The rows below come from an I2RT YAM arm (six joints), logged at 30 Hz.
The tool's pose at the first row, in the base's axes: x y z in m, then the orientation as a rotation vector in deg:
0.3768 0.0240 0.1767 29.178 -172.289 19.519
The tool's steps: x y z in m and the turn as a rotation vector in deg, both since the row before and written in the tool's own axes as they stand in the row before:
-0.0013 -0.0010 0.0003 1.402 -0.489 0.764
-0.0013 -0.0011 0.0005 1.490 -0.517 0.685
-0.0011 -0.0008 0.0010 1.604 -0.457 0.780
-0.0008 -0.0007 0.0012 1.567 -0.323 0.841
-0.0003 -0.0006 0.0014 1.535 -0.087 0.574
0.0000 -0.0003 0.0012 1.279 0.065 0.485
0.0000 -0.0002 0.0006 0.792 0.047 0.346
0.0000 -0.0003 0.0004 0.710 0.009 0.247
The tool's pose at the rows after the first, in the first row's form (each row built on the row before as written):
0.3783 0.0234 0.1765 28.309 -172.995 21.636
0.3799 0.0227 0.1761 27.561 -173.666 23.893
0.3812 0.0220 0.1752 26.642 -174.273 26.353
0.3822 0.0212 0.1742 25.566 -174.740 28.784
0.3827 0.0203 0.1730 24.787 -174.848 31.179
0.3828 0.0196 0.1720 24.066 -174.783 33.183
0.3829 0.0192 0.1715 23.545 -174.741 34.426
0.3830 0.0188 0.1712 23.185 -174.702 35.537

